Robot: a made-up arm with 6 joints. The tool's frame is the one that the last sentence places.
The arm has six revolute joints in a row. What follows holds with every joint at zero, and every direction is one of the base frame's.
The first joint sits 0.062 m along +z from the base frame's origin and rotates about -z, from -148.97 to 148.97 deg.
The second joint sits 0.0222 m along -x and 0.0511 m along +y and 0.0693 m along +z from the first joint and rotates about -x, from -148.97 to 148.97 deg.
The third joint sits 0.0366 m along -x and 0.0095 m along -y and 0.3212 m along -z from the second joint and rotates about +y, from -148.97 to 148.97 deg.
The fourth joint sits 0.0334 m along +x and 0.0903 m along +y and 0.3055 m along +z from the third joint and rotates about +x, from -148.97 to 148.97 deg.
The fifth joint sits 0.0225 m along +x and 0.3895 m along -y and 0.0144 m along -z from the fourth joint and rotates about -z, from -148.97 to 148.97 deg.
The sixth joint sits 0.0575 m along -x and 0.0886 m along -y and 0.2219 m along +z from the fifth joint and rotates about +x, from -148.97 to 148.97 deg.
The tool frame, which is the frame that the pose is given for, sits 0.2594 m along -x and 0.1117 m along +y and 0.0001 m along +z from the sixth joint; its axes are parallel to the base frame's.
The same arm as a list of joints. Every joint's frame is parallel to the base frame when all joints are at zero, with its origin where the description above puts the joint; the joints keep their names.
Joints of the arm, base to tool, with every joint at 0 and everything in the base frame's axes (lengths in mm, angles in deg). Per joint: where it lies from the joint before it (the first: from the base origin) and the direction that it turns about. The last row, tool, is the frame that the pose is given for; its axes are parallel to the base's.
joint 1: axis -z origin 0 0 62
joint 2: axis -x origin -22.2 51.1 69.3
joint 3: axis +y origin -36.6 -9.5 -321.2
joint 4: axis +x origin 33.4 90.3 305.5
joint 5: axis -z origin 22.5 -389.5 -14.4
joint 6: axis +x origin -57.5 -88.6 221.9
tool: origin -259.4 111.7 0.1
Joint limits (deg, base to tool): -148.97..148.97 -148.97..148.97 -148.97..148.97 -148.97..148.97 -148.97..148.97 -148.97..148.97

